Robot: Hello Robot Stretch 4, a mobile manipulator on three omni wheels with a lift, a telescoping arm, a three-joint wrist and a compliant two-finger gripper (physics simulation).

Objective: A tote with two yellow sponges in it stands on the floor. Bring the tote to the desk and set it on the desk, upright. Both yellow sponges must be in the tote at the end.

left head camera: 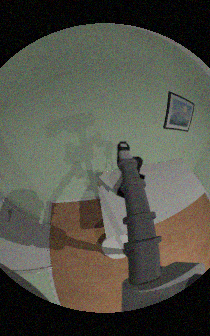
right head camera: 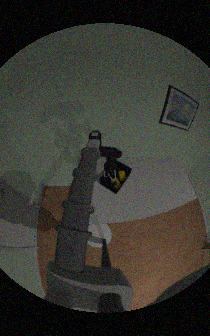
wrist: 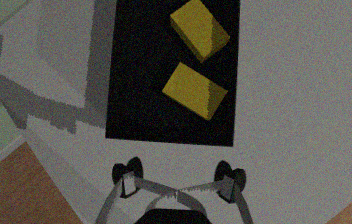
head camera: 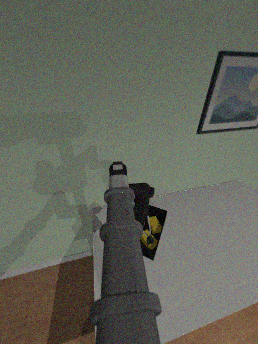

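The black tote [head camera: 161,215] [right head camera: 116,188] [wrist: 140,75] stands upright on the grey desk [head camera: 210,260] [left head camera: 175,192] [right head camera: 160,185] [wrist: 300,100]. Two yellow sponges lie in it: one sponge [wrist: 200,30] towards the top of the wrist view, the other sponge [wrist: 195,91] nearer the gripper. My gripper [wrist: 178,172] is open, its two fingertips well apart with nothing between them. In the wrist view the fingertips show just outside the tote's near edge, apart from it. In the head camera view the wrist and fingers cover part of the tote; in the left head view the arm hides it.
A green wall stands behind the desk, with a framed picture [head camera: 232,95] [left head camera: 179,112] [right head camera: 179,108] at the right. Brown wooden floor [head camera: 35,305] [left head camera: 75,265] [right head camera: 160,250] shows beside and in front of the desk. The arm [head camera: 122,265] [left head camera: 140,220] [right head camera: 77,215] reaches over the desk's left part.
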